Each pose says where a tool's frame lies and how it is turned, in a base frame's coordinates. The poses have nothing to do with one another.
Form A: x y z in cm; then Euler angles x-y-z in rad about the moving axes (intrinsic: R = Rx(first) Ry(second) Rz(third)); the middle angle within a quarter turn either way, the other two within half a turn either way.
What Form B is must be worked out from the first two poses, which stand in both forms.
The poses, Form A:
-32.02 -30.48 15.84 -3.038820 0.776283 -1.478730
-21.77 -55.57 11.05 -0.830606 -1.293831 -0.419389
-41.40 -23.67 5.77 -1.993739 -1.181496 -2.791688
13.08 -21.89 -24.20 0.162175 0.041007 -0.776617
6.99 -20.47 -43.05 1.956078 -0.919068 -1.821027
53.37 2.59 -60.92 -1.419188 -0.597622 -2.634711
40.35 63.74 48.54 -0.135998 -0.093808 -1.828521
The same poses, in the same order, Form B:
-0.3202 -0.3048 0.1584 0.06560 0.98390 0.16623 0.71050 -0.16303 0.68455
-0.2177 -0.5557 0.1105 0.24974 0.37403 0.89316 0.11134 0.90518 -0.41019
-0.4140 -0.2367 0.0577 -0.35654 -0.65183 0.66933 0.13011 0.67479 0.72645
0.1308 -0.2189 -0.2420 0.71269 -0.68695 -0.14202 0.70028 0.70857 0.08682
0.0699 -0.2047 -0.4305 -0.15020 0.54656 -0.82384 0.58767 -0.62075 -0.51896
0.5337 0.0259 -0.6092 -0.72273 -0.55960 0.40559 0.40131 0.13798 0.90549
0.4035 0.6374 0.4854 -0.25376 -0.96128 0.10745 0.96272 -0.24025 0.12430

